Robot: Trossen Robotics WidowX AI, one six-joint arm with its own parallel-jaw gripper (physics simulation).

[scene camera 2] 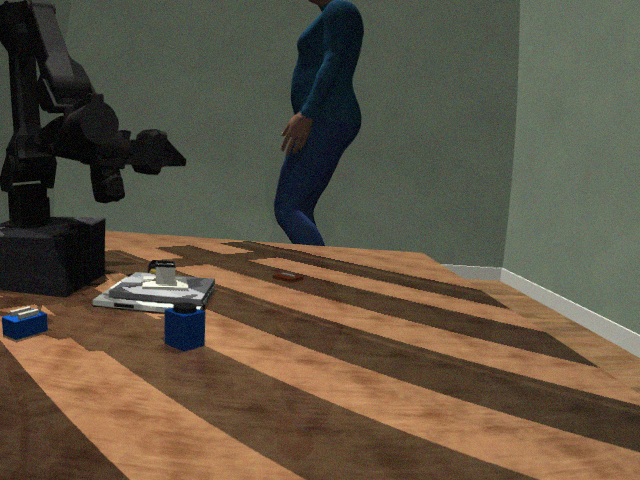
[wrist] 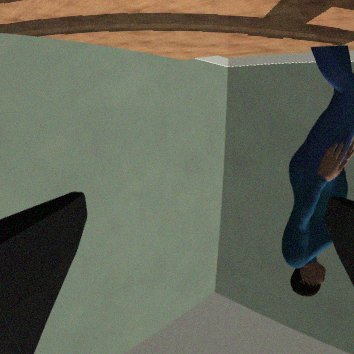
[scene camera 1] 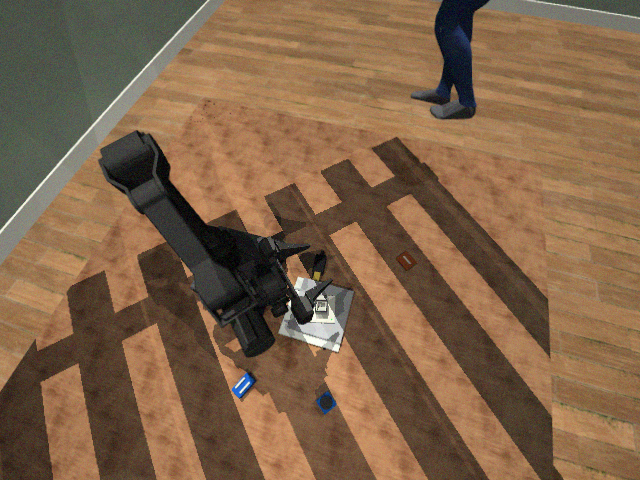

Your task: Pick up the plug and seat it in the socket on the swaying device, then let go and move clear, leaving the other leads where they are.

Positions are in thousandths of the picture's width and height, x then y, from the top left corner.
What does my gripper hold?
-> Nothing.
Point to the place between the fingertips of my gripper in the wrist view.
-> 592,586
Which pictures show my gripper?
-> Scene camera 2, the wrist view and scene camera 1: all of them.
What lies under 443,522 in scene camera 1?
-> My gripper.
